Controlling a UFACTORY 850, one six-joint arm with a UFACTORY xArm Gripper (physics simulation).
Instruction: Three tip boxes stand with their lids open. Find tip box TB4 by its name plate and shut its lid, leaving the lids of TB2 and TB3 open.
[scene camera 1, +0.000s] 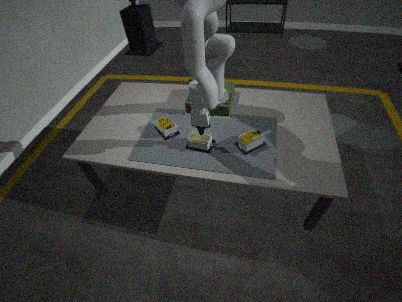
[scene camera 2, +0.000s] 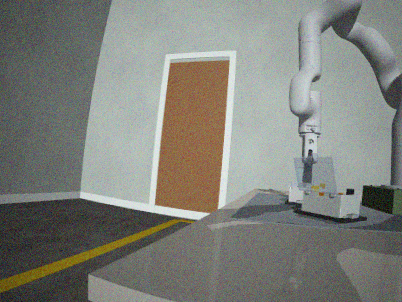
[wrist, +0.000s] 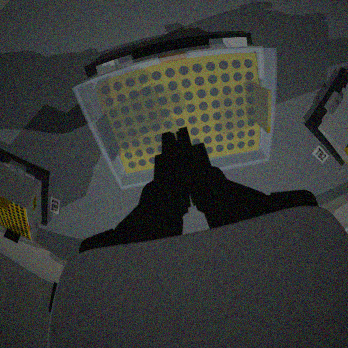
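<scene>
The middle tip box (scene camera 1: 200, 145) has a see-through lid (wrist: 265, 107) lying down over its yellow rack; its name plate is not in view. Box TB3 (wrist: 20, 180), with its plate readable, is at the left of the wrist view, and box TB2 (wrist: 337, 117) is at the right. Two outer boxes (scene camera 1: 166, 129) (scene camera 1: 251, 143) stand either side in scene camera 1, where their plates are unreadable. A see-through lid (scene camera 2: 325, 172) stands up on the nearest box (scene camera 2: 331, 205). My gripper (scene camera 1: 201, 131) (wrist: 180, 147) is shut and empty, fingertips over the middle lid; contact is unclear.
The boxes stand on a grey mat (scene camera 1: 160, 156) on the table (scene camera 1: 300, 112). A green block (scene camera 1: 223, 109) (scene camera 2: 382, 199) is behind them at the arm's base. A dark cabinet (scene camera 1: 140, 30) and a rack (scene camera 1: 255, 27) stand beyond the table.
</scene>
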